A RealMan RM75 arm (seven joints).
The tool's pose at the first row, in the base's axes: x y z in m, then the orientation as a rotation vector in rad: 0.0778 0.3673 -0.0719 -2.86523 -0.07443 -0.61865
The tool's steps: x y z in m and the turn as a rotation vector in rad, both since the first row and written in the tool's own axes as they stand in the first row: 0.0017 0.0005 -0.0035 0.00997 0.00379 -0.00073; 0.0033 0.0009 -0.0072 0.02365 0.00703 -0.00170; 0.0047 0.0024 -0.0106 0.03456 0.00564 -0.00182; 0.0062 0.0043 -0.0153 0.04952 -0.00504 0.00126; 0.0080 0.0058 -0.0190 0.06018 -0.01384 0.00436; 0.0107 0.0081 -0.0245 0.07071 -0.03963 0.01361; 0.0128 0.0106 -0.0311 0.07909 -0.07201 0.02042; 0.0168 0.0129 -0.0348 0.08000 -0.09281 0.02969; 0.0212 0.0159 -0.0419 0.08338 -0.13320 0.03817; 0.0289 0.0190 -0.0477 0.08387 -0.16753 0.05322; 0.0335 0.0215 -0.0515 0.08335 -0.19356 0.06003; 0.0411 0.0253 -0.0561 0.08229 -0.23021 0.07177; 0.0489 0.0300 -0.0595 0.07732 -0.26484 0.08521; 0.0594 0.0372 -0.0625 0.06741 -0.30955 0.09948; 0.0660 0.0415 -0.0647 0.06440 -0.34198 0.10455
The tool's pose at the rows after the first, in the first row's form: 0.0780 0.3661 -0.0682 -2.85449 -0.07776 -0.62208; 0.0780 0.3649 -0.0643 -2.84038 -0.08255 -0.62394; 0.0780 0.3627 -0.0610 -2.83036 -0.08602 -0.61965; 0.0777 0.3599 -0.0565 -2.81903 -0.08748 -0.60083; 0.0780 0.3576 -0.0528 -2.81115 -0.08740 -0.58564; 0.0784 0.3542 -0.0472 -2.80763 -0.08119 -0.54556; 0.0779 0.3504 -0.0410 -2.80783 -0.07882 -0.49720; 0.0803 0.3473 -0.0365 -2.81118 -0.06917 -0.46609; 0.0817 0.3429 -0.0289 -2.81663 -0.06425 -0.40707; 0.0867 0.3387 -0.0212 -2.82141 -0.04841 -0.35583; 0.0896 0.3355 -0.0164 -2.82607 -0.04257 -0.31787; 0.0950 0.3308 -0.0099 -2.83176 -0.03125 -0.26400; 0.1012 0.3255 -0.0045 -2.83964 -0.01611 -0.21301; 0.1102 0.3179 0.0011 -2.85246 0.00023 -0.14775; 0.1157 0.3133 0.0050 -2.85784 0.00347 -0.10074
